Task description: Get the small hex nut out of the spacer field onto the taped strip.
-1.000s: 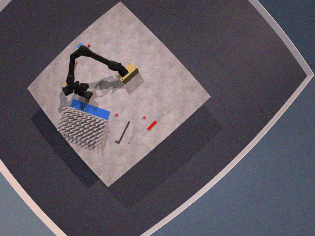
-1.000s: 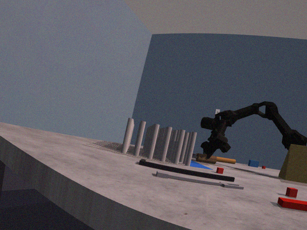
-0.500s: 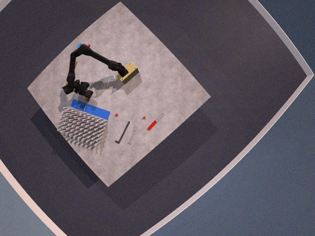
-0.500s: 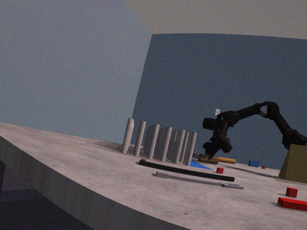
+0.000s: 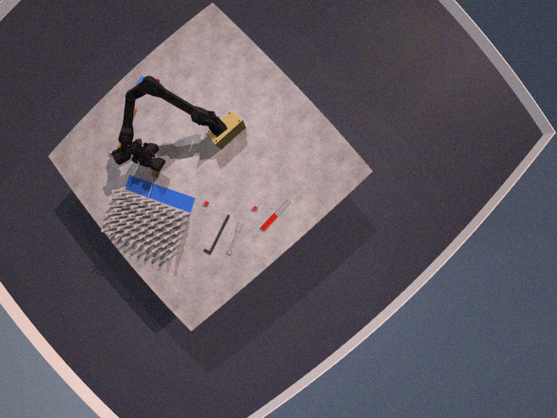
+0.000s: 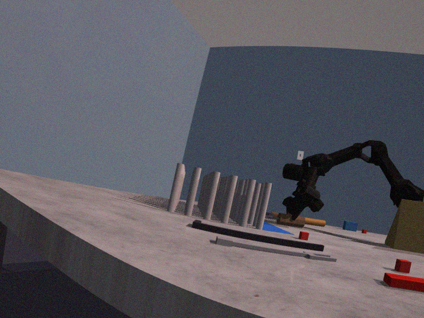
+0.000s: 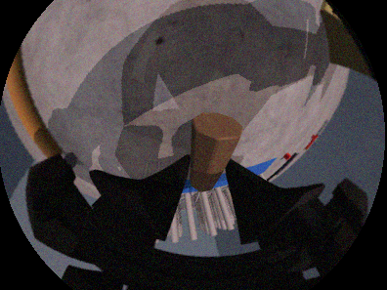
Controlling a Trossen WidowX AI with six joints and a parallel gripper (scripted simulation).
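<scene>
Now: the hook tool 90 mm ahead of my gripper tip and 60 mm to the left of it. Also, from my gripper tip: grey wrench: 530 mm to the left, 100 mm behind, 10 mm below; then blue taped strip: 100 mm to the left, 80 mm ahead, 20 mm below; then blue cube: 430 mm to the right, 200 mm behind.
</scene>
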